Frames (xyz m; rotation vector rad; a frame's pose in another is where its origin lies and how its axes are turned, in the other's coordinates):
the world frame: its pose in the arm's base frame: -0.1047 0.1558 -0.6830 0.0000 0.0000 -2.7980
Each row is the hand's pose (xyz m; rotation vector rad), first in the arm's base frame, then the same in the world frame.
Working: the arm's base frame: its pose in the world frame: -0.0461 0.1820 0.6830 0.0000 0.0000 2.7980

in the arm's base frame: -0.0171 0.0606 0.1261 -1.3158 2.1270 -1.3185
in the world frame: -0.0504 0.1191 0.8091 -1.9773 -0.7948 0.1840
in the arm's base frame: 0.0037 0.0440 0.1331 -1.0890 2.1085 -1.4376
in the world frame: -0.0644 0.1418 0.8161 -1.9124 -0.6020 0.2210
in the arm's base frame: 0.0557 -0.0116 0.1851 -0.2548 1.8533 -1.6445
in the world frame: -0.0946 0.2116 0.8681 -1.6023 0.0564 0.4687
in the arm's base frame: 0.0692 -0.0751 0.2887 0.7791 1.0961 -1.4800
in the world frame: -0.0860 0.2760 0.9717 -0.8853 0.8930 0.9468
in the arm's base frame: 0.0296 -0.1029 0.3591 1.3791 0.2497 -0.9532
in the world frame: -0.0393 0.2888 1.0421 -0.0108 1.4806 1.3857
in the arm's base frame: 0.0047 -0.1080 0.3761 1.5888 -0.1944 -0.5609
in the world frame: -0.0141 0.2852 1.0591 0.5286 1.7487 1.5727
